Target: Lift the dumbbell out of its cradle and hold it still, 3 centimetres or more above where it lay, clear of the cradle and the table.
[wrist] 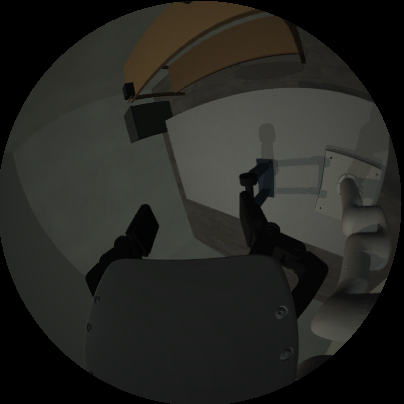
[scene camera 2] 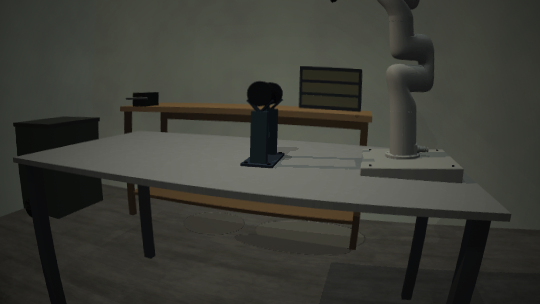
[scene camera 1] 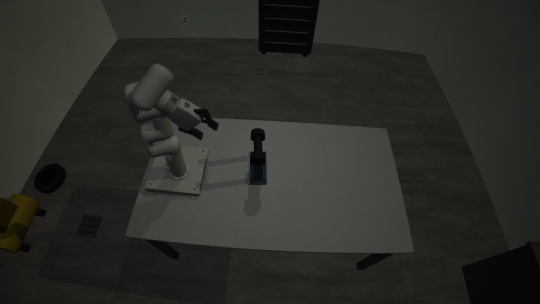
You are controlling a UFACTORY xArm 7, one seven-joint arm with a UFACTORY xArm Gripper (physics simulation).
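Places are measured from the arm's base along level axes (x ahead, y left, z up), in centimetres.
Pixels of known places: gripper, fingertip midpoint: (wrist: 194,209) (scene camera 1: 209,132); arm's base, link origin: (wrist: 347,186) (scene camera 2: 402,155) (scene camera 1: 179,171).
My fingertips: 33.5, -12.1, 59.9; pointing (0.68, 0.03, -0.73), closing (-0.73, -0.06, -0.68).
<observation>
For each thing: its top centre in the pictures, then the offset to it from my fingertips, as dx, dy, dz. Level surfaces: height alone.
- black dumbbell, top centre: (scene camera 2: 266,81) (wrist: 245,199) (scene camera 1: 257,142) +12.2, +25.6, -37.5
- dark blue cradle, top centre: (scene camera 2: 266,98) (wrist: 251,193) (scene camera 1: 257,148) +12.2, +25.6, -43.2
- white table, surface height: dz -63.7
The black dumbbell (scene camera 1: 258,144) (scene camera 2: 260,93) (wrist: 248,178) lies level on top of the dark blue cradle (scene camera 1: 258,175) (scene camera 2: 259,137) (wrist: 268,186), well above the table. In the wrist view one head shows and the right finger hides part of the dumbbell. My gripper (scene camera 1: 208,131) (wrist: 194,209) is open with nothing between its fingers. It hangs high, on the robot base's side of the dumbbell and apart from it. In scene camera 2 a small dark tip shows at the top edge; the rest of the gripper is out of frame.
The white table (scene camera 1: 325,190) (scene camera 2: 165,155) (wrist: 210,145) carries the cradle and the robot's base plate (scene camera 1: 172,191) (scene camera 2: 410,172) (wrist: 327,175). A wooden workbench (scene camera 2: 200,108) (wrist: 240,55) stands behind the table in scene camera 2. A dark drawer cabinet (scene camera 1: 288,25) stands by the wall.
</observation>
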